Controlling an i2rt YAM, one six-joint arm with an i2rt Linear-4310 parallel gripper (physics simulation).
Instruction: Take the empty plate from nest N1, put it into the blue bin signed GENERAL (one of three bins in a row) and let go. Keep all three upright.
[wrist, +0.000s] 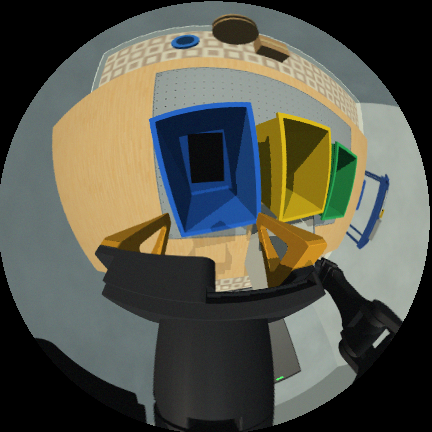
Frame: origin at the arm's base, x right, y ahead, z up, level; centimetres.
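Where they show: gripper, fingertip midpoint: (213, 217).
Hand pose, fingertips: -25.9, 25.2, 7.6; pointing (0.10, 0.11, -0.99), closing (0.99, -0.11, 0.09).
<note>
After its pixels a point has its place, as x, y, z.
The blue bin (241, 170) @[-19.4, 27.8, -3.2] stands upright with its opening towards the camera. A flat black rectangle (206, 157) @[-25.0, 30.4, -13.4] with a blue border shows at its bottom; I cannot tell whether it is the plate or part of the bin. The yellow bin (306, 165) @[-2.6, 28.8, -3.6] and the green bin (344, 182) @[11.9, 26.0, 0.3] stand upright in a row to its right. My gripper (213, 217) @[-25.9, 25.2, 7.6] is wide open, with one orange finger on each side of the blue bin's near end, and nothing shows between the fingertips except the bin beyond. No sign is readable, and nest N1 cannot be made out.
The bins stand on a grey perforated board (185, 90) @[-28.1, 50.9, -14.9] on a wooden table (105, 150) @[-56.3, 41.4, -16.2]. A blue ring-shaped dish (185, 41), a brown round object (235, 30) and a brown block (271, 49) are at the far side. A blue frame (383, 195) is at the right.
</note>
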